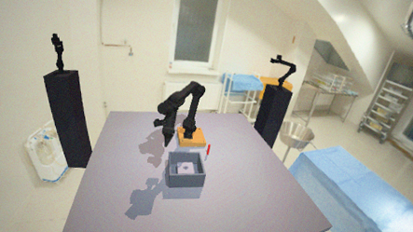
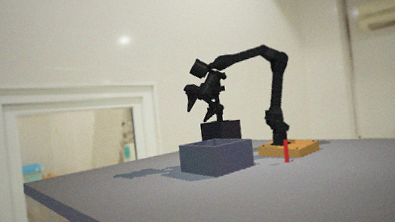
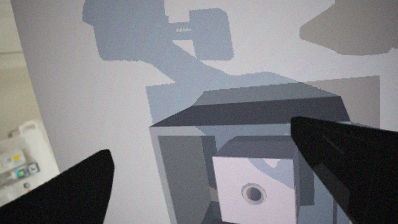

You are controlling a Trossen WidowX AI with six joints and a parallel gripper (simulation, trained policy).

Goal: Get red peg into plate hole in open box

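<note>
Now: the red peg 17 cm behind my gripper tip, 29 cm to the left of it and 15 cm below it. Round my gripper tip: grey box 2 cm ahead, 12 cm to the left, 17 cm below; plate 2 cm ahead, 12 cm to the left, 15 cm below.
</note>
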